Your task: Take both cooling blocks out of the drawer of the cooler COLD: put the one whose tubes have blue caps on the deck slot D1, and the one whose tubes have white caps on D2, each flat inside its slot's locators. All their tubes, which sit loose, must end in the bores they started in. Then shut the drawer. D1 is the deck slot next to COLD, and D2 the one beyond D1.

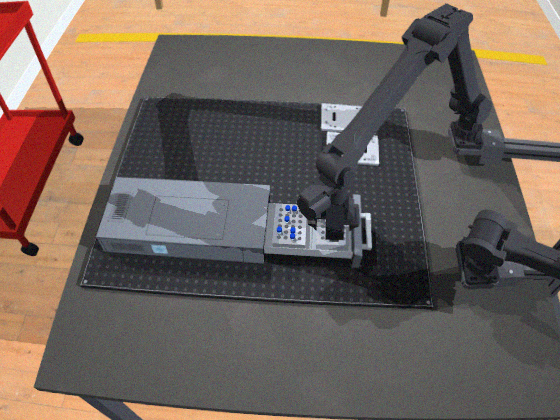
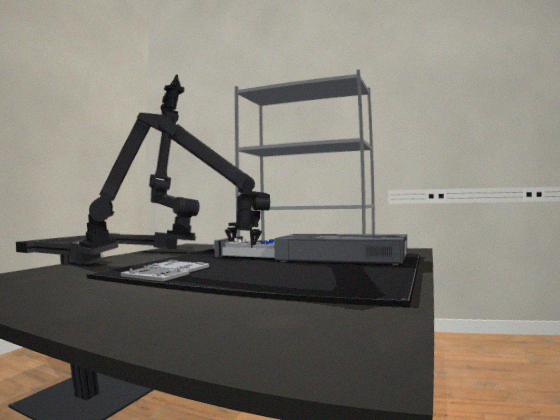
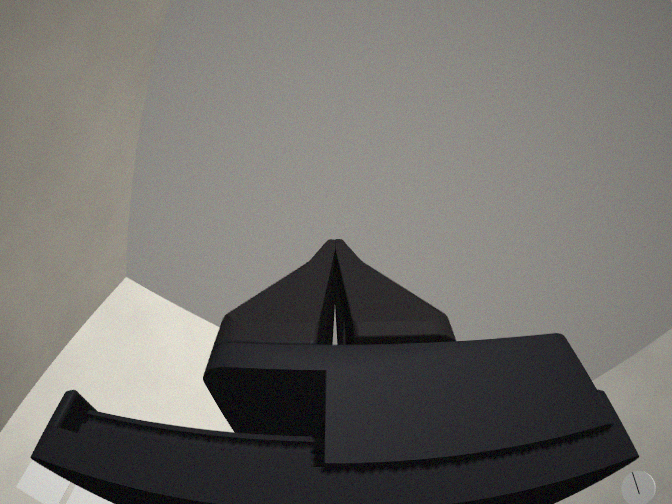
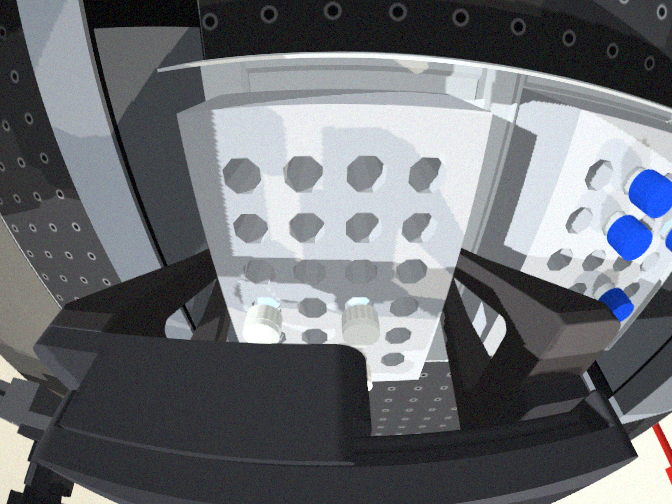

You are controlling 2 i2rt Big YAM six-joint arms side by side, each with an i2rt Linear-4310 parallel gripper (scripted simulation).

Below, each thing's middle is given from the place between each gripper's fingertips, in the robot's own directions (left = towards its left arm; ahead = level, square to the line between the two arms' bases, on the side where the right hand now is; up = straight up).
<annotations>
The slot D2 [image 1: 344,114] lies 470 mm to the right of my right hand and 30 mm below it.
Now: left hand 650 mm short of the slot D2, 780 mm to the left of it and 930 mm above it.
</annotations>
